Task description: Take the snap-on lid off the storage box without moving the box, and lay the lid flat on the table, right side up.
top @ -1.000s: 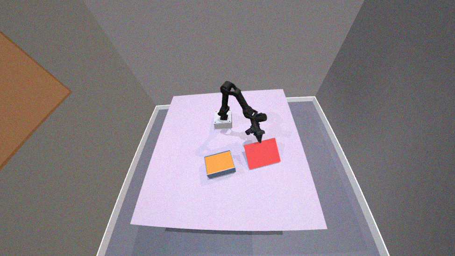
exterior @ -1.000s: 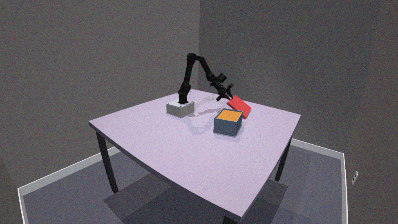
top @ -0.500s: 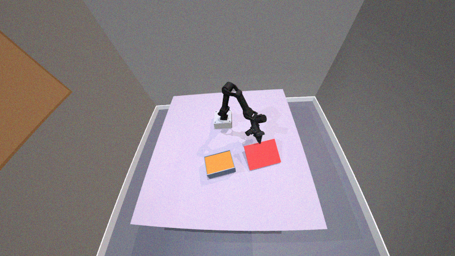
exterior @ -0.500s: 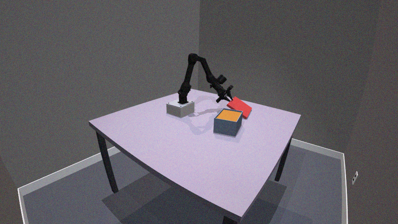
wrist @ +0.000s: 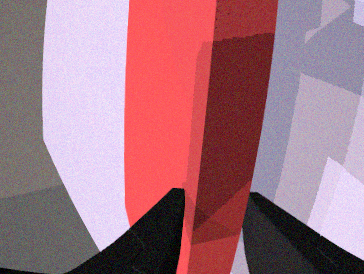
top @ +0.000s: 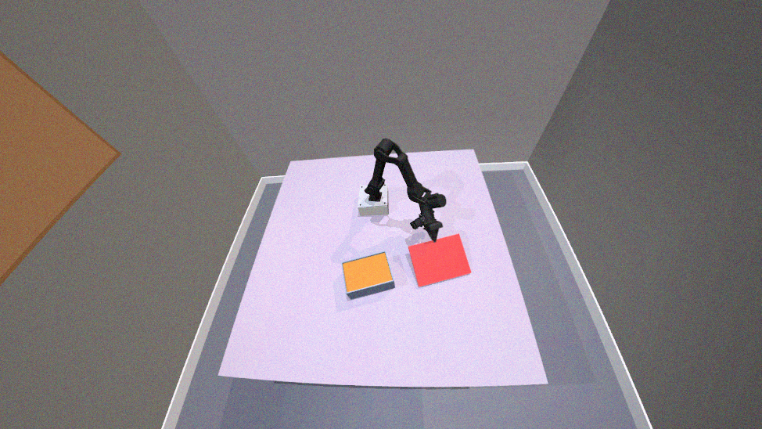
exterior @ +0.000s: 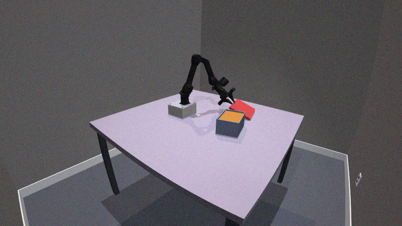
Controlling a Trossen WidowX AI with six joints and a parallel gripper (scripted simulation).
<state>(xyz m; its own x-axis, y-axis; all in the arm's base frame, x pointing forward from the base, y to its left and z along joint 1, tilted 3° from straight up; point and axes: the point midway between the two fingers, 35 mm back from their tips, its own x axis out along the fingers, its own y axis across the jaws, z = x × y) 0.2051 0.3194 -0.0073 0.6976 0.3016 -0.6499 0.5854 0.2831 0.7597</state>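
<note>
Now: the red lid 7 cm ahead of my gripper tip, 3 cm to the left of it and 3 cm below it. Also, from my gripper tip: storage box (20 cm ahead, 28 cm to the right, 2 cm below).
</note>
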